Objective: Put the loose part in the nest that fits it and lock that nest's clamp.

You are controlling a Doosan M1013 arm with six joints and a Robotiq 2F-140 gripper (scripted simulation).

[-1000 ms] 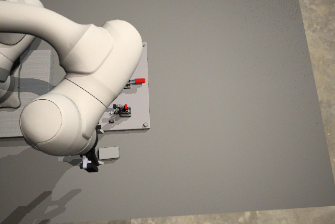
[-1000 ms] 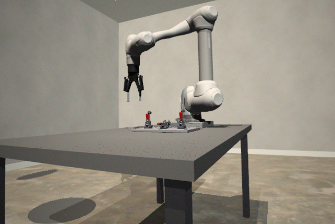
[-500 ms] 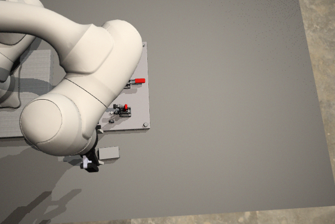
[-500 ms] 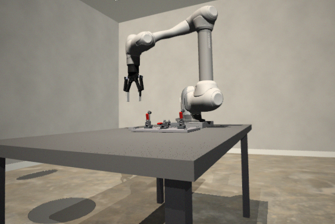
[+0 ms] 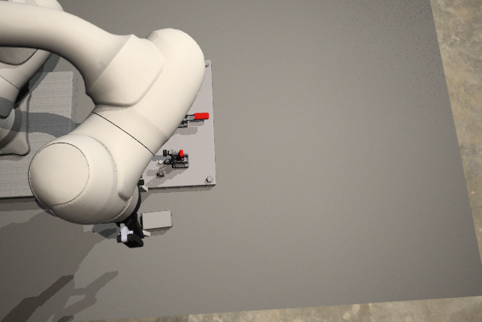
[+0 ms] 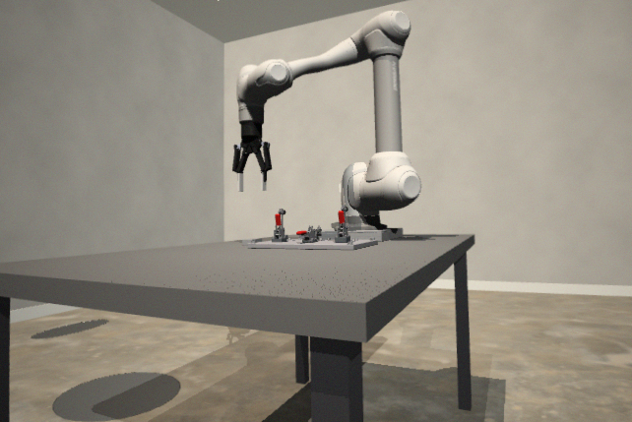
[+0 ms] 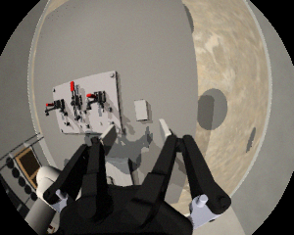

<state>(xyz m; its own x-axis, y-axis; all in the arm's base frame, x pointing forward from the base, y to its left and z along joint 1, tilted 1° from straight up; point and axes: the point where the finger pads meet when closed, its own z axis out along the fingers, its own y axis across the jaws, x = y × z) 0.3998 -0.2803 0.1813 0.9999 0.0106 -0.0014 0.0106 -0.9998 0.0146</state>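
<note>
Right now my hand is 20 cm above the flat grey part. Also, from my hand: toggle clamp (15 cm below, 14 cm to the left, 7 cm ahead); light grey fixture plate (26 cm to the left, 21 cm below, 4 cm ahead).
</note>
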